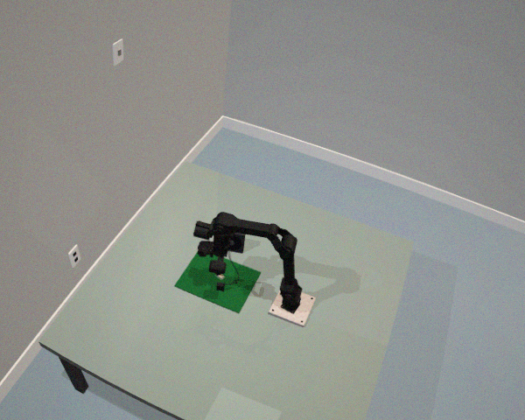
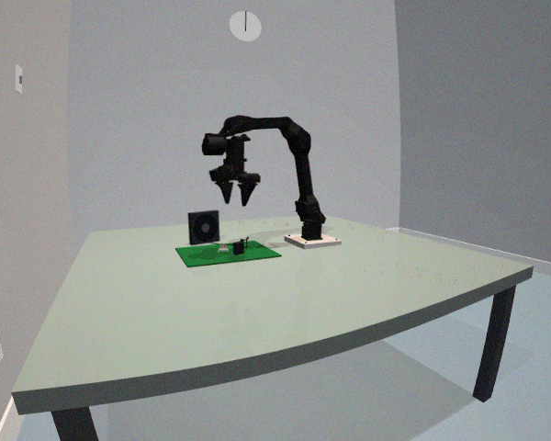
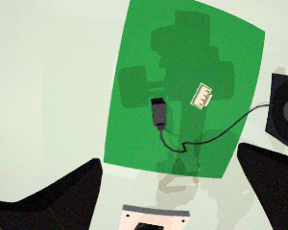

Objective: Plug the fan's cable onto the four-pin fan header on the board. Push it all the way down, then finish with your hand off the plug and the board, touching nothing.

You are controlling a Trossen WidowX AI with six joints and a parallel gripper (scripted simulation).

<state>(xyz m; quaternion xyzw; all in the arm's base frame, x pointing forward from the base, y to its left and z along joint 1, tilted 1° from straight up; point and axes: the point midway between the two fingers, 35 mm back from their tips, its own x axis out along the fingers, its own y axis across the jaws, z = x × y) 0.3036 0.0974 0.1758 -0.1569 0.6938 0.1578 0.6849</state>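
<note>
My gripper tip is now 1 cm past the black plug, 1 cm to the left of it and 14 cm above it. Round my gripper tip: black fan (8 cm ahead, 22 cm to the right, 11 cm below); cream four-pin header (3 cm ahead, 7 cm to the right, 16 cm below); green board (3 cm ahead, 5 cm to the right, 18 cm below).
</note>
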